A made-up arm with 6 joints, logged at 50 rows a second.
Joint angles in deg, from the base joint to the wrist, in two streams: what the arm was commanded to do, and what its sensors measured. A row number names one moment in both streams.
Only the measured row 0 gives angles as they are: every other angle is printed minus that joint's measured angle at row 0.
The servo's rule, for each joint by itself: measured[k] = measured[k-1] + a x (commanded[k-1-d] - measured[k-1]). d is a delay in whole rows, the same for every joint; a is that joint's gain. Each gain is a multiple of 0.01, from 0.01 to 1. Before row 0 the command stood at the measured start. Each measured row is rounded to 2 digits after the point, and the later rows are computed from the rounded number. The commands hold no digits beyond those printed.
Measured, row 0: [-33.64 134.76 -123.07 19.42 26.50 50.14]
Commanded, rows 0 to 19: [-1.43 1.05 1.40 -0.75 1.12 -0.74]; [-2.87 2.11 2.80 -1.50 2.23 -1.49]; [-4.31 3.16 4.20 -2.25 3.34 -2.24]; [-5.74 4.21 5.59 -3.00 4.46 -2.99]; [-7.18 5.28 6.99 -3.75 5.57 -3.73]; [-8.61 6.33 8.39 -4.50 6.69 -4.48]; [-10.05 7.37 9.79 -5.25 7.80 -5.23]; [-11.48 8.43 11.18 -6.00 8.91 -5.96]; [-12.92 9.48 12.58 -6.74 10.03 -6.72]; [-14.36 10.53 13.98 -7.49 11.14 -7.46]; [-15.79 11.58 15.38 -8.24 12.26 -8.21]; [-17.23 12.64 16.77 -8.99 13.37 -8.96]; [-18.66 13.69 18.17 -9.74 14.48 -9.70]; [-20.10 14.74 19.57 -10.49 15.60 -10.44]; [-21.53 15.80 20.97 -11.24 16.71 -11.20]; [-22.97 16.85 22.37 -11.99 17.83 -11.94]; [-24.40 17.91 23.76 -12.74 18.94 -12.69]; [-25.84 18.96 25.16 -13.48 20.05 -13.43]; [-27.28 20.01 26.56 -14.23 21.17 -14.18]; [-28.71 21.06 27.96 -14.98 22.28 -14.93]
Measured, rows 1 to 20: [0.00 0.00 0.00 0.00 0.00 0.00]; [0.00 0.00 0.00 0.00 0.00 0.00]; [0.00 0.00 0.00 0.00 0.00 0.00]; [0.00 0.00 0.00 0.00 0.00 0.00]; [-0.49 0.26 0.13 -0.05 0.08 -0.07]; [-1.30 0.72 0.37 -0.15 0.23 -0.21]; [-2.32 1.33 0.71 -0.30 0.45 -0.41]; [-3.48 2.05 1.15 -0.49 0.73 -0.67]; [-4.74 2.86 1.68 -0.72 1.07 -0.98]; [-6.06 3.73 2.28 -0.98 1.46 -1.33]; [-7.42 4.64 2.96 -1.28 1.90 -1.72]; [-8.80 5.59 3.70 -1.61 2.39 -2.14]; [-10.20 6.56 4.50 -1.97 2.92 -2.60]; [-11.61 7.55 5.35 -2.36 3.50 -3.09]; [-13.03 8.56 6.25 -2.77 4.11 -3.60]; [-14.46 9.58 7.20 -3.21 4.76 -4.14]; [-15.89 10.61 8.19 -3.67 5.44 -4.70]; [-17.32 11.64 9.21 -4.15 6.15 -5.27]; [-18.75 12.68 10.27 -4.65 6.89 -5.86]; [-20.18 13.72 11.36 -5.16 7.66 -6.47]
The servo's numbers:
d 4
a 0.34 0.25 0.09 0.07 0.07 0.10

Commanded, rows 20 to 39: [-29.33 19.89 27.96 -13.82 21.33 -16.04]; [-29.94 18.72 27.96 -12.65 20.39 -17.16]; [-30.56 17.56 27.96 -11.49 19.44 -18.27]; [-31.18 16.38 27.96 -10.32 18.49 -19.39]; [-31.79 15.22 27.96 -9.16 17.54 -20.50]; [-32.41 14.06 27.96 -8.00 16.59 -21.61]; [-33.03 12.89 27.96 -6.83 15.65 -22.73]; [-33.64 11.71 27.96 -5.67 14.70 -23.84]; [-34.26 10.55 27.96 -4.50 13.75 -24.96]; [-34.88 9.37 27.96 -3.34 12.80 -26.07]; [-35.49 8.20 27.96 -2.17 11.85 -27.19]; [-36.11 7.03 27.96 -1.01 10.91 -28.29]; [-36.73 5.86 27.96 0.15 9.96 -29.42]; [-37.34 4.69 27.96 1.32 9.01 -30.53]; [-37.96 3.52 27.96 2.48 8.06 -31.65]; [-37.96 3.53 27.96 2.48 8.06 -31.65]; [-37.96 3.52 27.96 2.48 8.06 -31.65]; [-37.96 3.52 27.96 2.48 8.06 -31.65]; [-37.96 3.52 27.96 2.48 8.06 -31.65]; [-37.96 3.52 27.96 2.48 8.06 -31.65]
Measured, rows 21 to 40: [-21.61 14.77 12.48 -5.69 8.45 -7.09]; [-23.05 15.82 13.62 -6.24 9.26 -7.72]; [-24.49 16.87 14.78 -6.80 10.09 -8.37]; [-25.92 17.92 15.97 -7.37 10.94 -9.03]; [-27.08 18.41 17.05 -7.82 11.67 -9.73]; [-28.05 18.49 18.03 -8.16 12.28 -10.47]; [-28.90 18.26 18.92 -8.39 12.78 -11.25]; [-29.68 17.79 19.73 -8.53 13.18 -12.06]; [-30.40 17.15 20.47 -8.57 13.49 -12.90]; [-31.08 16.38 21.14 -8.53 13.71 -13.77]; [-31.74 15.51 21.75 -8.41 13.85 -14.67]; [-32.39 14.56 22.31 -8.22 13.91 -15.59]; [-33.03 13.56 22.82 -7.96 13.90 -16.53]; [-33.66 12.51 23.28 -7.64 13.82 -17.48]; [-34.28 11.43 23.70 -7.26 13.68 -18.45]; [-34.90 10.33 24.08 -6.82 13.49 -19.43]; [-35.52 9.21 24.43 -6.33 13.24 -20.43]; [-36.14 8.08 24.75 -5.79 12.94 -21.44]; [-36.76 6.94 25.04 -5.21 12.60 -22.46]; [-37.17 6.09 25.30 -4.67 12.28 -23.38]
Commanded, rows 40 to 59: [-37.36 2.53 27.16 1.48 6.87 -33.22]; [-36.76 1.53 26.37 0.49 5.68 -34.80]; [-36.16 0.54 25.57 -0.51 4.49 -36.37]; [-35.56 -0.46 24.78 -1.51 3.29 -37.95]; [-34.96 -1.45 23.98 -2.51 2.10 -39.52]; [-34.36 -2.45 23.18 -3.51 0.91 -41.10]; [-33.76 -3.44 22.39 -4.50 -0.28 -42.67]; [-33.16 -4.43 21.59 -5.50 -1.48 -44.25]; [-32.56 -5.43 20.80 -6.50 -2.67 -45.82]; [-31.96 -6.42 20.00 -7.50 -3.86 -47.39]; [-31.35 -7.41 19.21 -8.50 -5.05 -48.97]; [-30.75 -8.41 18.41 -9.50 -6.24 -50.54]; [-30.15 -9.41 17.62 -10.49 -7.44 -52.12]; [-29.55 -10.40 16.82 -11.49 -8.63 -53.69]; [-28.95 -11.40 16.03 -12.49 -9.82 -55.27]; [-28.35 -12.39 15.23 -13.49 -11.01 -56.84]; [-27.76 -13.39 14.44 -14.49 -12.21 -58.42]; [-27.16 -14.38 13.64 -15.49 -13.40 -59.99]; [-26.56 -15.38 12.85 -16.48 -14.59 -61.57]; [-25.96 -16.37 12.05 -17.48 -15.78 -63.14]
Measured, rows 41 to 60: [-37.44 5.45 25.54 -4.17 11.98 -24.21]; [-37.62 4.97 25.76 -3.70 11.71 -24.95]; [-37.74 4.61 25.96 -3.27 11.45 -25.62]; [-37.81 4.34 26.14 -2.87 11.21 -26.22]; [-37.66 3.89 26.23 -2.57 10.91 -26.92]; [-37.35 3.30 26.24 -2.36 10.54 -27.71]; [-36.95 2.61 26.18 -2.23 10.12 -28.58]; [-36.48 1.84 26.05 -2.18 9.64 -29.52]; [-35.96 1.02 25.86 -2.20 9.11 -30.52]; [-35.42 0.15 25.62 -2.29 8.54 -31.58]; [-34.86 -0.75 25.33 -2.44 7.92 -32.69]; [-34.28 -1.67 24.99 -2.65 7.26 -33.85]; [-33.70 -2.61 24.61 -2.92 6.56 -35.05]; [-33.11 -3.56 24.20 -3.24 5.83 -36.28]; [-32.51 -4.52 23.75 -3.61 5.07 -37.55]; [-31.91 -5.49 23.27 -4.02 4.28 -38.85]; [-31.31 -6.47 22.76 -4.47 3.46 -40.18]; [-30.71 -7.45 22.23 -4.96 2.61 -41.53]; [-30.11 -8.44 21.67 -5.49 1.74 -42.90]; [-29.51 -9.43 21.09 -6.05 0.85 -44.29]
